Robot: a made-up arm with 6 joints. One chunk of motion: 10 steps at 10 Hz.
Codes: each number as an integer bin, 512 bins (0 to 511) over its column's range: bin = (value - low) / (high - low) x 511, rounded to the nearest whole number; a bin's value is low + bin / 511 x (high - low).
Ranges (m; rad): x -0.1..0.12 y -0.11..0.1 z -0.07..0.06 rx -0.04..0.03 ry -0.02..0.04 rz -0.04..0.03
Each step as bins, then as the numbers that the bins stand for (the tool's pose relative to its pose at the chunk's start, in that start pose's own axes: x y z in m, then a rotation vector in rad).
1 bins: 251 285 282 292 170 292
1 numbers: 0.0081 0.0071 0.0017 0.0000 0.0000 0.0000
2 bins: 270 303 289 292 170 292
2 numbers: 0.0162 0.0145 0.0035 0.0000 0.0000 0.0000
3 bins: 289 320 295 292 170 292
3 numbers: 0.0244 0.0215 0.0050 0.0000 0.0000 0.0000
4 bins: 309 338 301 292 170 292
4 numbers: 0.0330 0.0289 0.0066 0.0000 0.0000 0.0000
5 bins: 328 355 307 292 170 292
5 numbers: 0.0412 0.0359 0.0081 0.0000 0.0000 0.0000
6 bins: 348 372 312 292 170 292
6 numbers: 0.0498 0.0429 0.0094 0.0000 0.0000 0.0000
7 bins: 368 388 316 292 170 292
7 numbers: 0.0584 0.0495 0.0104 0.0000 0.0000 0.0000
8 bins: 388 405 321 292 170 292
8 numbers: 0.0670 0.0564 0.0117 0.0000 0.0000 0.0000
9 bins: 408 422 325 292 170 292
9 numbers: 0.0757 0.0634 0.0127 0.0000 0.0000 0.0000
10 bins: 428 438 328 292 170 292
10 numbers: 0.0843 0.0700 0.0134 0.0000 0.0000 0.0000
